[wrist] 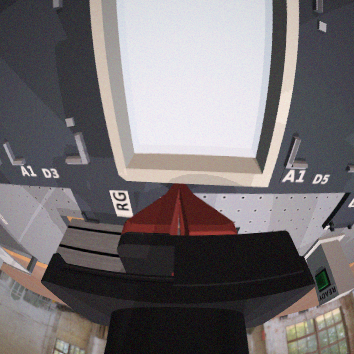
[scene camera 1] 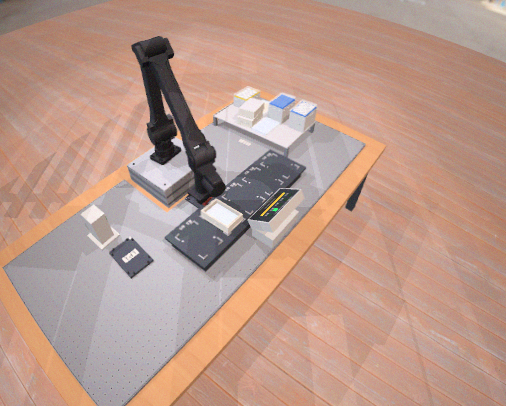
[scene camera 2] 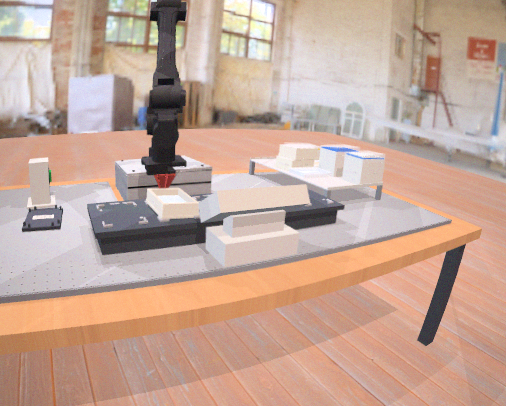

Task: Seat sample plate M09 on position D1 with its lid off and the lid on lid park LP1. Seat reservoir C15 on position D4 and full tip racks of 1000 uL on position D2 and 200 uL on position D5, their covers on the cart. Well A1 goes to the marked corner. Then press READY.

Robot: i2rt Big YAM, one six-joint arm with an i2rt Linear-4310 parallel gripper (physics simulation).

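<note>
The cream reservoir [scene camera 1: 222, 216] [scene camera 2: 172, 201] [wrist: 195, 75], open-topped with pale contents, sits on the dark deck [scene camera 1: 187, 246] [scene camera 2: 120, 220] [wrist: 45, 95] between the D3 and D5 labels. My gripper [scene camera 1: 206, 202] [scene camera 2: 165, 186] [wrist: 178, 187] is shut and empty. Its red tips point down at the reservoir's near short wall; whether they touch it I cannot tell. On the cart [scene camera 1: 285, 142] [scene camera 2: 350, 184] stand a blue-topped box [scene camera 1: 282, 102] [scene camera 2: 336, 159], a blue-edged rack [scene camera 1: 303, 116] [scene camera 2: 364, 168], a yellow-edged rack [scene camera 1: 246, 95] and a cream stack [scene camera 1: 251, 112] [scene camera 2: 297, 156]. Lid park LP1 [scene camera 1: 131, 257] [scene camera 2: 42, 218] holds no lid.
The READY post [scene camera 1: 98, 224] [scene camera 2: 39, 181] [wrist: 335, 267] stands beside LP1, with a green button [wrist: 322, 281]. The tilted display [scene camera 1: 276, 206] [scene camera 2: 260, 200] stands along the deck's front side. The arm's grey base block [scene camera 1: 162, 181] [wrist: 90, 247] is behind the deck.
</note>
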